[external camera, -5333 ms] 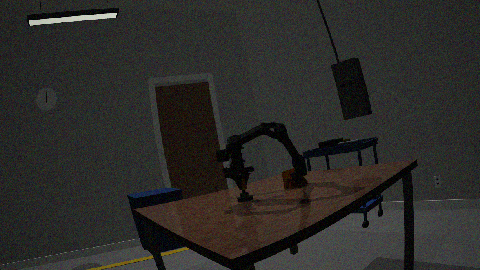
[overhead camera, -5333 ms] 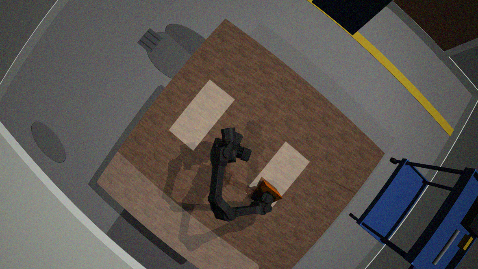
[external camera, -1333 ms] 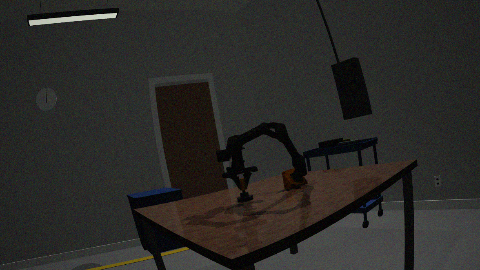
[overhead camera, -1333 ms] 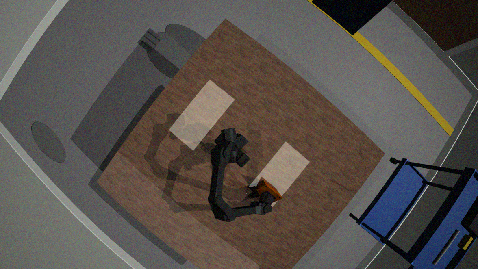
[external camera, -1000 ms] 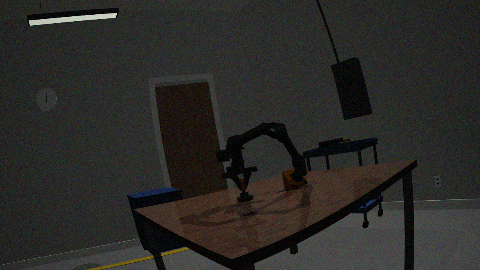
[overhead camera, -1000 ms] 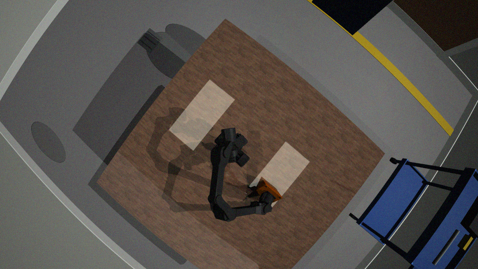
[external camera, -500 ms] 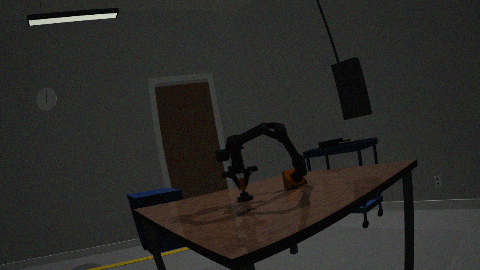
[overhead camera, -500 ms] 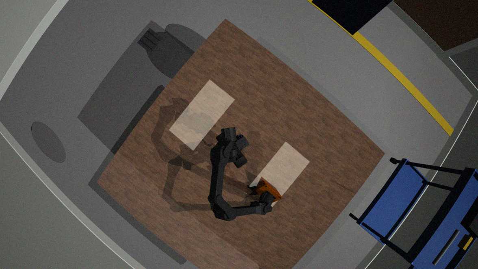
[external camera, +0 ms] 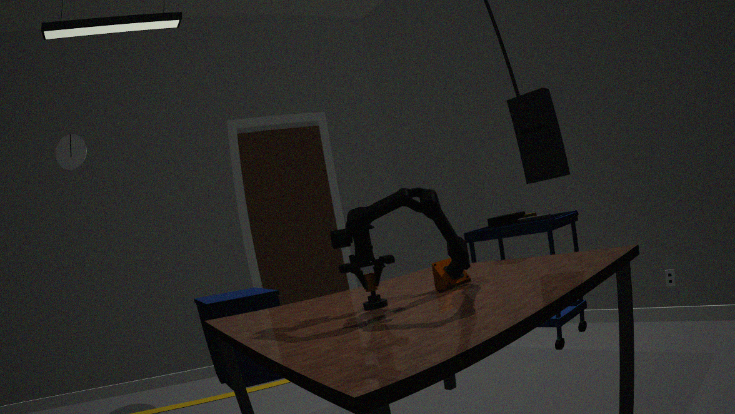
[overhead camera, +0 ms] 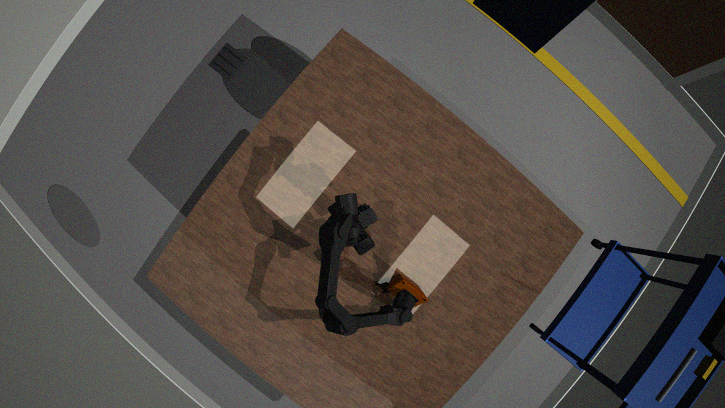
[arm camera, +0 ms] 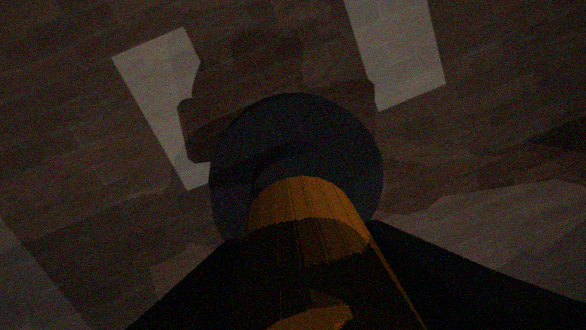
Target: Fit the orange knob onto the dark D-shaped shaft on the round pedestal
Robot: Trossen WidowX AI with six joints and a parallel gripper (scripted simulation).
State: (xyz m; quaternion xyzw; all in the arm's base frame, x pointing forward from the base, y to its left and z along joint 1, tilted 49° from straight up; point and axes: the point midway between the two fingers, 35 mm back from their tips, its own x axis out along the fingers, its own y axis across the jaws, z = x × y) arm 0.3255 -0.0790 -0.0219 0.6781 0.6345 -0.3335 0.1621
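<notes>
My gripper tip is 20 mm below the orange knob. From my gripper tip the other things lie so: round dark pedestal (40 mm below).
</notes>
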